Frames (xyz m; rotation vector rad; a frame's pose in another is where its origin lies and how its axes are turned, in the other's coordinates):
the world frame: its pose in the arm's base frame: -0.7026 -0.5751 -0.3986 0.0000 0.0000 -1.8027
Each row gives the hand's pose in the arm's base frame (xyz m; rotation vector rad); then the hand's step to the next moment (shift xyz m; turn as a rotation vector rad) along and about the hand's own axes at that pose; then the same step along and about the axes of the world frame.
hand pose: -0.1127 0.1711 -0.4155 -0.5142 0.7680 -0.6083
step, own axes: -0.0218 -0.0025 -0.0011 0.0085 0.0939 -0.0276
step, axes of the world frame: -0.0090 -0.0165 0.0113 -0.0572 0.0001 -0.0798
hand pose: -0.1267 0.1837 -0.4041 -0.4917 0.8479 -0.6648
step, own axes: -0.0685 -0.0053 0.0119 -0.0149 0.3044 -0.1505
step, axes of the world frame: -0.0391 -0.0353 0.0457 -0.1906 -0.0727 -0.2718
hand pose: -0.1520 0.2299 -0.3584 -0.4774 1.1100 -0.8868
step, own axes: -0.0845 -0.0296 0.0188 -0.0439 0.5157 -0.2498
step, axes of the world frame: -0.0464 -0.0190 0.0765 -0.3376 -0.1250 -0.4479
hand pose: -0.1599 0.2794 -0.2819 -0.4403 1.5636 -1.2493
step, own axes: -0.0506 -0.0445 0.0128 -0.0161 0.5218 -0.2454
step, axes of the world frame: -0.0195 0.0135 0.0644 -0.3155 -0.1252 -0.4664
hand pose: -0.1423 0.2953 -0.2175 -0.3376 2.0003 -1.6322
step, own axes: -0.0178 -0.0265 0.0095 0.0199 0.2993 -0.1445
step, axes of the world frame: 0.0013 0.0171 0.0286 -0.1636 -0.0946 -0.2741
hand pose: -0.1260 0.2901 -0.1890 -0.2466 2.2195 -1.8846
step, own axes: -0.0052 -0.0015 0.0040 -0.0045 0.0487 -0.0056
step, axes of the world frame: 0.0012 0.0065 0.0012 -0.0149 0.0000 -0.0469
